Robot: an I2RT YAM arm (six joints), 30 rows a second.
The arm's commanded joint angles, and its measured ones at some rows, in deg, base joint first. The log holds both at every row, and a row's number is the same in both.
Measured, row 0:
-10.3 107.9 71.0 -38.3 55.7 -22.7
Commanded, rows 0 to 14:
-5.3 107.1 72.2 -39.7 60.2 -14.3
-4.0 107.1 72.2 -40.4 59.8 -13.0
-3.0 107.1 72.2 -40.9 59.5 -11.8
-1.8 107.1 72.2 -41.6 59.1 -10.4
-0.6 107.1 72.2 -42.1 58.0 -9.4
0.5 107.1 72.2 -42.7 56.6 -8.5
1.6 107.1 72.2 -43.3 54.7 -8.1
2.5 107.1 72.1 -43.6 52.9 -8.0
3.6 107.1 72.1 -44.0 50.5 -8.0
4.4 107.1 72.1 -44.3 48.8 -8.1
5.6 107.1 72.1 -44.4 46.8 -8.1
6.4 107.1 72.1 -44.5 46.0 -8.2
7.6 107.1 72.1 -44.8 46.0 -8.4
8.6 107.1 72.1 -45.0 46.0 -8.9
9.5 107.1 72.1 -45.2 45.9 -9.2
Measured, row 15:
4.9 107.9 71.0 -45.8 51.0 -10.5
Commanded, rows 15 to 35:
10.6 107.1 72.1 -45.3 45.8 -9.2
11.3 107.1 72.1 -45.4 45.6 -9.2
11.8 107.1 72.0 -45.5 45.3 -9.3
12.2 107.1 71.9 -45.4 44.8 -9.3
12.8 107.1 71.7 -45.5 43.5 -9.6
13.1 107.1 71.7 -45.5 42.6 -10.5
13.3 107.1 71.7 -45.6 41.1 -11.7
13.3 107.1 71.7 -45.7 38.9 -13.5
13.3 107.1 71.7 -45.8 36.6 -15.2
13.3 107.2 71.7 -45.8 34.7 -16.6
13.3 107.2 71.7 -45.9 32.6 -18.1
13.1 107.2 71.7 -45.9 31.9 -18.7
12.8 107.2 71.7 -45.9 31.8 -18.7
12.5 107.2 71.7 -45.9 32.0 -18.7
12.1 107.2 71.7 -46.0 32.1 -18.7
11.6 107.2 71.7 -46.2 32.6 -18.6
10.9 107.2 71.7 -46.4 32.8 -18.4
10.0 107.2 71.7 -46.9 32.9 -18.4
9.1 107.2 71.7 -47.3 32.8 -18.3
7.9 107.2 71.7 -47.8 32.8 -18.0
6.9 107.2 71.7 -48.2 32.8 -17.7
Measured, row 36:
10.2 107.9 71.0 -47.3 33.6 -17.6
